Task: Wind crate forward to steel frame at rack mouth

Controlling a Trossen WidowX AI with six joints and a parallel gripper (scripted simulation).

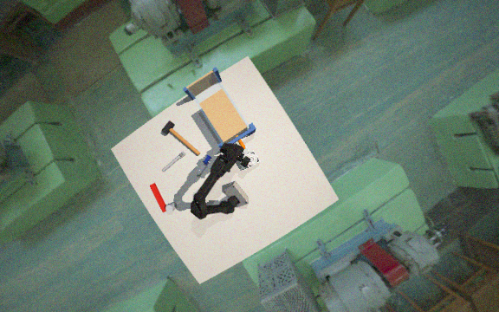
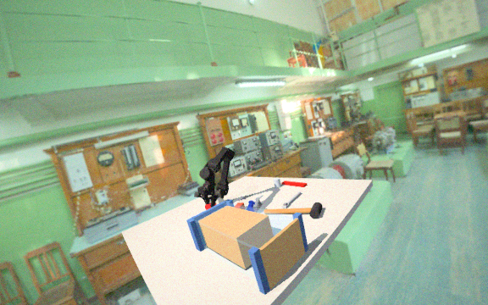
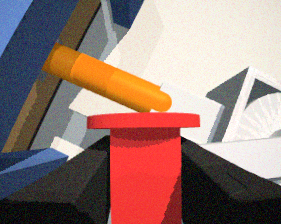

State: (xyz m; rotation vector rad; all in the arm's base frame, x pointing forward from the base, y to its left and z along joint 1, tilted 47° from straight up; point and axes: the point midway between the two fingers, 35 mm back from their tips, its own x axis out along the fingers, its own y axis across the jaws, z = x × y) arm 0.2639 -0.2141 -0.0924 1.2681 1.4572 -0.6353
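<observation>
The blue steel frame lies 60 mm ahead of my gripper tip, 40 mm to the right of it and 30 mm below it. From my gripper tip the other things lie so: blue knob 80 mm ahead, 230 mm to the left, 90 mm below; red knob 10 mm behind, 20 mm to the left; winch 110 mm behind, 40 mm to the right, 100 mm below.
</observation>
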